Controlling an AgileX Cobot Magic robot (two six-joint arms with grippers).
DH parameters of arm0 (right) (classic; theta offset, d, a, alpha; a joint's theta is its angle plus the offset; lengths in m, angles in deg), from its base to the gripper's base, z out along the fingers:
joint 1: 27.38 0.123 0 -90
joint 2: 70.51 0 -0.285 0
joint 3: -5.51 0 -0.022 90
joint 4: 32.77 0.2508 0 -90
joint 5: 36.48 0 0.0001 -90
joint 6: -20.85 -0.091 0 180
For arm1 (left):
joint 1: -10.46 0.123 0 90
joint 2: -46.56 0 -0.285 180
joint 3: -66.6 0 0.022 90
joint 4: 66.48 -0.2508 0 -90
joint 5: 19.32 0 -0.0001 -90
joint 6: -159.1 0.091 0 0
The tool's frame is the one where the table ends.
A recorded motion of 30 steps. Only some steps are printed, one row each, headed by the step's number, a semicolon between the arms.
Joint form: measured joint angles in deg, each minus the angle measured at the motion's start. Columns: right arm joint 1, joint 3, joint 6, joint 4, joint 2, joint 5; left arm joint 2, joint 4, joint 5, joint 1, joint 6, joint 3.
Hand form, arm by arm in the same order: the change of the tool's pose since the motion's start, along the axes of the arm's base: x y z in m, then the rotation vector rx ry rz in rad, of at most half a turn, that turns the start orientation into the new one. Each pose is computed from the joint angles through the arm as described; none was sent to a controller.
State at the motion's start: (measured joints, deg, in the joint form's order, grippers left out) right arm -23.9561 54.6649 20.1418 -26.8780 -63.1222 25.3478; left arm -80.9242 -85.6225 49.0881 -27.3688 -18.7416 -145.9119
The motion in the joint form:
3: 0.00 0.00 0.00 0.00 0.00 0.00; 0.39 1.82 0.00 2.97 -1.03 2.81
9: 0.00 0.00 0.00 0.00 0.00 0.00; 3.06 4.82 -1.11 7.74 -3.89 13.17
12: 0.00 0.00 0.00 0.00 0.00 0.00; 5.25 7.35 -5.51 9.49 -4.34 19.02
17: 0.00 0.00 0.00 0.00 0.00 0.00; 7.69 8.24 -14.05 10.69 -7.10 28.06
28: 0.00 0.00 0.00 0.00 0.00 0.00; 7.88 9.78 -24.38 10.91 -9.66 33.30
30: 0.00 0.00 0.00 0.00 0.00 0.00; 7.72 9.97 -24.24 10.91 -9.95 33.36
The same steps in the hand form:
3: 0.0000 0.0000 0.0000 0.0000 0.0000 0.0000; 0.0068 0.0207 -0.0113 -0.0074 0.0514 0.0717
9: 0.0000 0.0000 0.0000 0.0000 0.0000 0.0000; 0.0016 0.0616 -0.0404 -0.0038 0.1711 0.2078
12: 0.0000 0.0000 0.0000 0.0000 0.0000 0.0000; -0.0047 0.0748 -0.0509 -0.0536 0.1887 0.2379
17: 0.0000 0.0000 0.0000 0.0000 0.0000 0.0000; -0.0163 0.0875 -0.0723 -0.1077 0.1744 0.2791
28: 0.0000 0.0000 0.0000 0.0000 0.0000 0.0000; -0.0186 0.0863 -0.0908 -0.2050 0.1226 0.2991
30: 0.0000 0.0000 0.0000 0.0000 0.0000 0.0000; -0.0189 0.0862 -0.0923 -0.2055 0.1289 0.3066

